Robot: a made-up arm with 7 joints.
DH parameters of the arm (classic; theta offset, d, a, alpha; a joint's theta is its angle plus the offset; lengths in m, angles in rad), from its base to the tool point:
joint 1: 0 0.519 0 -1.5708
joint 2: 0 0 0 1.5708
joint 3: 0 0.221 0.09 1.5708
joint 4: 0 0 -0.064 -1.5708
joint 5: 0 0.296 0 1.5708
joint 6: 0 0 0.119 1.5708
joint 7: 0 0 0 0
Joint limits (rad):
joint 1: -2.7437..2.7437
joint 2: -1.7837..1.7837
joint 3: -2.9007..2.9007
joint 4: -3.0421..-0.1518
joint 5: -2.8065..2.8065
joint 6: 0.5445..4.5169
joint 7: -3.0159..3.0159
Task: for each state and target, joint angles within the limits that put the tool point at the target. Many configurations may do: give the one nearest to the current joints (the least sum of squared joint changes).
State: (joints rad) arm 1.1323 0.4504 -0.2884 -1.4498 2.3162 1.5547 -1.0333
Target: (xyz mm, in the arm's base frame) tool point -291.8 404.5 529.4
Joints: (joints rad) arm 1.8111 0.1823 0.3960 -2.0268 2.3226 1.5939 -1.0333
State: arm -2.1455 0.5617 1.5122 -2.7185 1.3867 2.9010 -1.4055
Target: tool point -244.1 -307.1 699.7
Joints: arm -2.7437 -0.1185 0.7624 -2.1499 1.2912 3.1217 -1.4055
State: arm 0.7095 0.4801 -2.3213 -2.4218 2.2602 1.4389 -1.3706
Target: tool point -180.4 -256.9 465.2
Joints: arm 0.4329 0.3936 -2.5365 -2.8252 2.2607 1.5858 -1.3706
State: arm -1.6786 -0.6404 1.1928 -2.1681 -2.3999 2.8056 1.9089
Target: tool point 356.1 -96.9 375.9
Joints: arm -2.0978 -1.0645 1.8260 -2.1815 -2.2610 2.5430 1.9089
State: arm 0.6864 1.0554 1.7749 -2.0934 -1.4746 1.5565 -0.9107
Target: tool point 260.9 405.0 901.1
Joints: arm 0.0522 1.2301 2.1454 -1.3043 -1.4519 1.6631 -0.9107
